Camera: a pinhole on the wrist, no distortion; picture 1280 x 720 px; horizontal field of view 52.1 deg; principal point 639.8 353.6 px. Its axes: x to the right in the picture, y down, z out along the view. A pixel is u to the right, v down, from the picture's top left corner.
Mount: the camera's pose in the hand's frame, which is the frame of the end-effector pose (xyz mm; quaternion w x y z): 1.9 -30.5 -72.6 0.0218 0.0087 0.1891 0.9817
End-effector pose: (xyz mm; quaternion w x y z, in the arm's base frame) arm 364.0 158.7 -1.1 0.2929 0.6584 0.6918 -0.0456
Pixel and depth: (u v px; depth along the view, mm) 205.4 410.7 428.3
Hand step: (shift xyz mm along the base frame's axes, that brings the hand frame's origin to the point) 218.1 1.2 -310.5
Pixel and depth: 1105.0 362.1 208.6
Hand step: 85.6 -107.7 -53.8
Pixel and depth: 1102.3 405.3 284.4
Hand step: 129.2 -160.4 -97.0
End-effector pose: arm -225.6 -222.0 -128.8 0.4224 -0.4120 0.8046 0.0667
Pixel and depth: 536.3 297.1 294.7
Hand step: 48.0 127.5 -170.2
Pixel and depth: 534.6 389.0 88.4
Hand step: 3.2 -2.2 -14.6
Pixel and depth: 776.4 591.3 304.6
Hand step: 128.2 141.2 -136.5
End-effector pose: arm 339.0 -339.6 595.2 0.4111 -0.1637 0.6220 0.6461
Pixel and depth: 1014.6 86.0 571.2
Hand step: -7.1 376.6 373.5
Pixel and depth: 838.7 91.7 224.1
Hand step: -19.7 114.3 102.5
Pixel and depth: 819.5 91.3 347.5
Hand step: -33.2 217.9 174.0
